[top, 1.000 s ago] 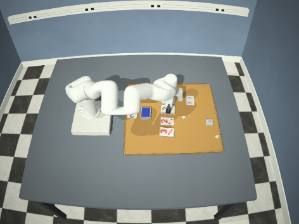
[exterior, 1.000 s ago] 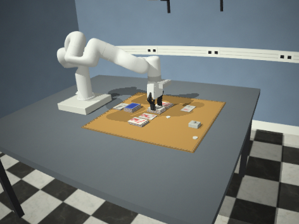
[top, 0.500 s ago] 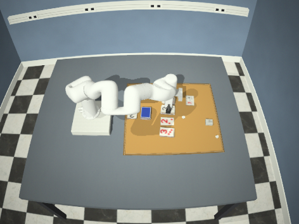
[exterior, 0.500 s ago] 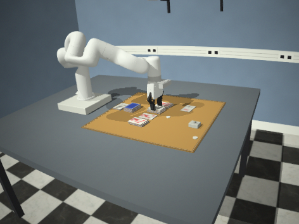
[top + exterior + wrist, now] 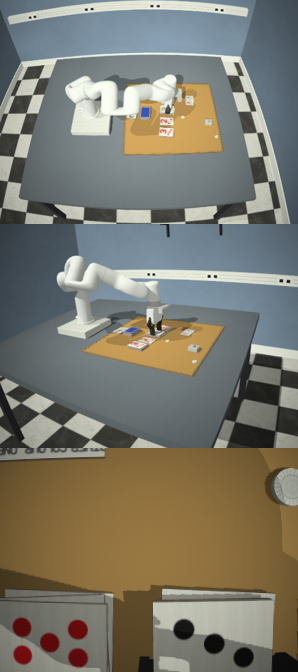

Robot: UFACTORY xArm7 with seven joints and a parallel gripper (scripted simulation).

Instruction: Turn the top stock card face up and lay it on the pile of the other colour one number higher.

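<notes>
Now: the orange mat 3 cm ahead of my hand, 4 cm to the right of it and 4 cm below it. Round my hand: grey block: 27 cm ahead, 11 cm to the right, 1 cm below.
</notes>
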